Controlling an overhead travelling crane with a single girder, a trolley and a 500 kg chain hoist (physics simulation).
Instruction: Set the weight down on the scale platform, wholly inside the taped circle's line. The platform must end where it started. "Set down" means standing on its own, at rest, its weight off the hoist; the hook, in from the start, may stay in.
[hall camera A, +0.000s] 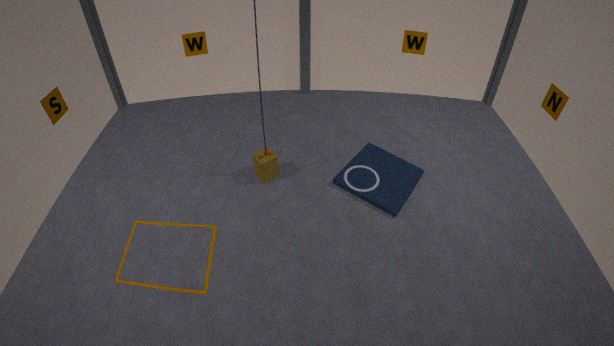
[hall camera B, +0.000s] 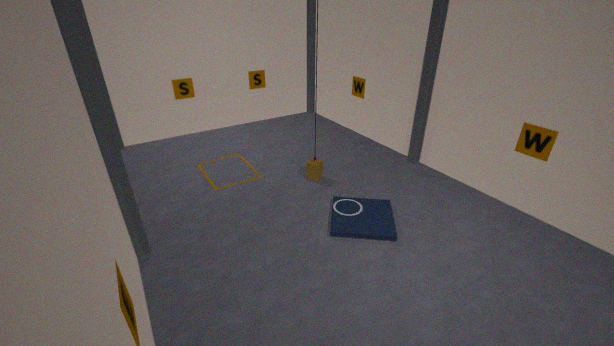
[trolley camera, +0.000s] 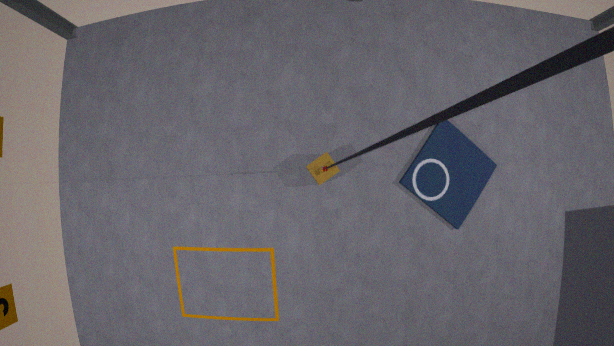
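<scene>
The yellow weight (hall camera A: 266, 170) (hall camera B: 314, 171) (trolley camera: 320, 177) hangs upright on the chain, seemingly a little above the floor, with shadows beside it. The red hook (hall camera A: 265, 152) (hall camera B: 314, 159) (trolley camera: 325, 169) is in its top. The dark blue scale platform (hall camera A: 395, 175) (hall camera B: 370, 222) (trolley camera: 465, 170) lies flat on the floor, apart from the weight, to its right in hall camera A and the trolley view. The white taped circle (hall camera A: 345, 178) (hall camera B: 348, 215) (trolley camera: 431, 199) is near the platform's left corner in those views. The exact gap under the weight cannot be told.
An orange outlined rectangle (hall camera A: 175, 224) (hall camera B: 219, 159) (trolley camera: 223, 249) is marked on the floor, at the lower left in hall camera A. Walls with grey posts (hall camera A: 305, 45) (hall camera B: 424, 85) bound the floor. A dark grey block (trolley camera: 587, 275) shows at the right edge of the trolley view.
</scene>
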